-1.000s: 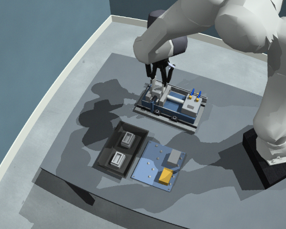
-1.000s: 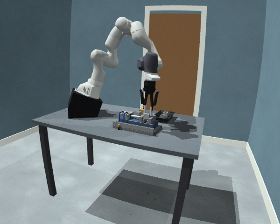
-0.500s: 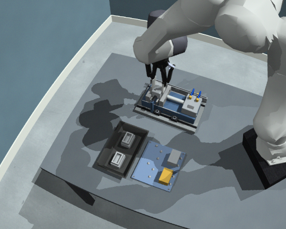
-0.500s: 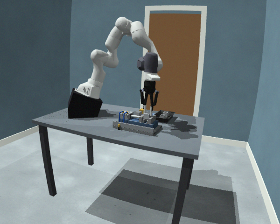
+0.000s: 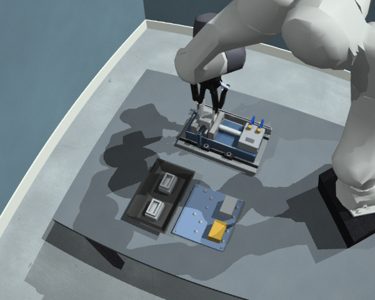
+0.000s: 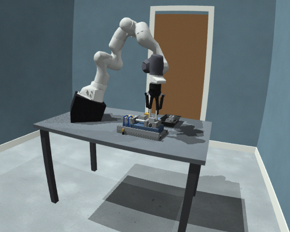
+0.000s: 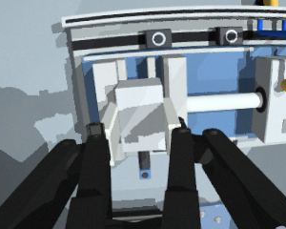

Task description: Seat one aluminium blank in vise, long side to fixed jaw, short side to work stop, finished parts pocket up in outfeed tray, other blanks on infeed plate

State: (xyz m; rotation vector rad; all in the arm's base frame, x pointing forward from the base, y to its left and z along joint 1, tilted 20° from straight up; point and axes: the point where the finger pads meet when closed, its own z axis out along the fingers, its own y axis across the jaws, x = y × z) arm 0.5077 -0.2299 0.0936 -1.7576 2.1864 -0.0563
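Right now the fixed jaw is 6 cm below my hand and 3 cm ahead of it. From my hand the other things lie so: vise (10 cm below, 7 cm behind, 2 cm to the left); then vise hose block (16 cm behind, 6 cm below, 4 cm to the left); then moving jaw (6 cm below, 3 cm behind, 1 cm to the left).
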